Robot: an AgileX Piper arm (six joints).
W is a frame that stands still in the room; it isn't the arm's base.
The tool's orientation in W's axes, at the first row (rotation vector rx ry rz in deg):
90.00 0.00 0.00
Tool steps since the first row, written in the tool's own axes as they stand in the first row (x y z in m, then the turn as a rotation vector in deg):
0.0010 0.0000 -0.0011 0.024 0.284 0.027
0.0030 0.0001 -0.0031 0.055 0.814 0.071
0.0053 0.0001 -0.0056 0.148 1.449 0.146
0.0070 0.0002 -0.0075 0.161 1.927 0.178
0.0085 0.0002 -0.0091 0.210 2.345 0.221
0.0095 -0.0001 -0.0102 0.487 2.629 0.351
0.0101 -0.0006 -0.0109 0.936 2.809 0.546
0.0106 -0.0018 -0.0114 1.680 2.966 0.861
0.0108 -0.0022 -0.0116 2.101 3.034 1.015
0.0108 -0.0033 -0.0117 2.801 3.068 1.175
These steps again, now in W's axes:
0.0010 0.0011 0.0000 0.024 -0.027 0.284
0.0030 0.0031 0.0001 0.055 -0.071 0.814
0.0053 0.0056 0.0001 0.148 -0.146 1.449
0.0070 0.0075 0.0002 0.161 -0.178 1.927
0.0085 0.0091 0.0002 0.210 -0.221 2.345
0.0095 0.0102 -0.0001 0.487 -0.351 2.629
0.0101 0.0109 -0.0006 0.936 -0.546 2.809
0.0106 0.0114 -0.0018 1.680 -0.861 2.966
0.0108 0.0116 -0.0022 2.101 -1.015 3.034
0.0108 0.0117 -0.0033 2.801 -1.175 3.068

